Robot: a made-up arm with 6 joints.
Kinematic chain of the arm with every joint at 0, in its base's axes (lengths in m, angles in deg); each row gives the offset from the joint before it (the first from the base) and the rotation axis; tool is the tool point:
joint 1: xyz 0 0 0.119 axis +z
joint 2: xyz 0 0 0 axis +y
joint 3: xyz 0 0 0.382 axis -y
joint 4: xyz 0 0 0 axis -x
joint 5: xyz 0.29 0 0 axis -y
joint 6: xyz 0 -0.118 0 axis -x
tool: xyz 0 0 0
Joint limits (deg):
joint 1: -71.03..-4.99
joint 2: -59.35..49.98
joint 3: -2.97..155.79
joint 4: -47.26..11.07
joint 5: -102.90..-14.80
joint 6: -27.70..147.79
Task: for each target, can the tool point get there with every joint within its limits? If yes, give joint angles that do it. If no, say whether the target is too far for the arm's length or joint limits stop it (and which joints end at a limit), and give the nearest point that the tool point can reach.
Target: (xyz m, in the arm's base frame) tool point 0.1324 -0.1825 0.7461
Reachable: yes | joints -23.61 28.46 121.84 -14.48 -52.77 45.03
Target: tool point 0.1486 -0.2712 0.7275
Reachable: yes | joints -39.64 27.38 100.79 -14.86 -22.09 107.73
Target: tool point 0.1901 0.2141 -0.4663
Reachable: no: joint limits stop it (at a limit: joint 1, joint 2, joint 3, joint 4) | nearest point 0.3896 -0.1144 0.0810 | short by 0.669 m
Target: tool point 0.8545 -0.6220 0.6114
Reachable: no: too far | nearest point 0.4735 -0.3447 0.4587 | short by 0.495 m
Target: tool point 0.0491 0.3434 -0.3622
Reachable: no: joint limits stop it (at a limit: joint 1, joint 2, joint 3, joint 4) | nearest point -0.2892 0.4851 0.1283 | short by 0.612 m
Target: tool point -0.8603 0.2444 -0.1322
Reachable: no: too far | nearest point -0.5445 0.1547 0.1299 | short by 0.420 m
